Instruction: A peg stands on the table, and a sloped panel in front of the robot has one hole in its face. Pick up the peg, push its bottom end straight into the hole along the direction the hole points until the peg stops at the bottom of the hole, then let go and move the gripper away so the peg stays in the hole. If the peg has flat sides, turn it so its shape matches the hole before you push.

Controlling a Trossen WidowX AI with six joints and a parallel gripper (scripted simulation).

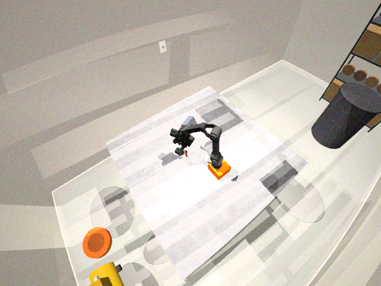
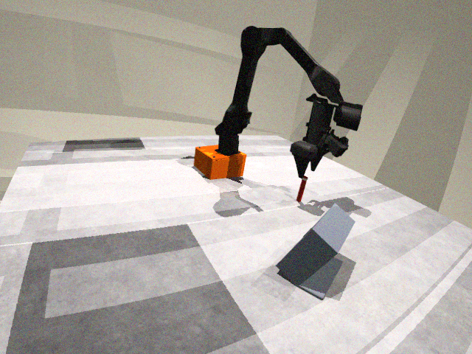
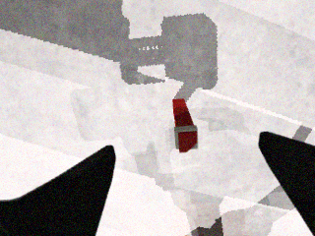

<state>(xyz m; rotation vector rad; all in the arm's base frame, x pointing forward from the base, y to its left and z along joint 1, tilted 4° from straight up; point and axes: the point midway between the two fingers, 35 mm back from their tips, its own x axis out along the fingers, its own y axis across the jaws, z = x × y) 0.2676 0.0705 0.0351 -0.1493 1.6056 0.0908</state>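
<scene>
The red peg lies 3 cm below my gripper tip. From my gripper tip the other things lie so: sloped panel 23 cm to the right, 18 cm ahead, 3 cm below.
</scene>
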